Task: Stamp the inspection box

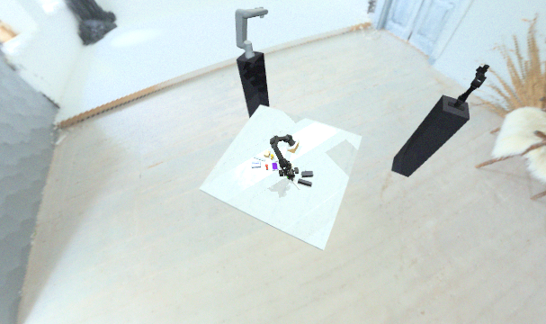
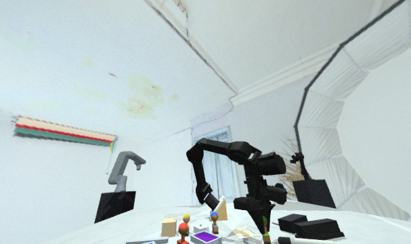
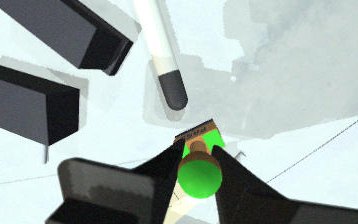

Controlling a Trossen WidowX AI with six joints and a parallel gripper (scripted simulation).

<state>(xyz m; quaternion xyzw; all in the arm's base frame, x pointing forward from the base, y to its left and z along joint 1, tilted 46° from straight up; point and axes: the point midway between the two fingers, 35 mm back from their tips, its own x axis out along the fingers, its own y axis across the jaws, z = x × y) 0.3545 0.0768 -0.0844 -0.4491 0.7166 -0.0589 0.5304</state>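
Right now the green-knobbed stamp is right at my gripper tip. Round my gripper tip: cream card 110 mm behind, 40 mm to the right, 30 mm below; marker 70 mm to the left, 30 mm ahead, 20 mm below; purple ink pad 180 mm to the right, 50 mm behind, 20 mm below.
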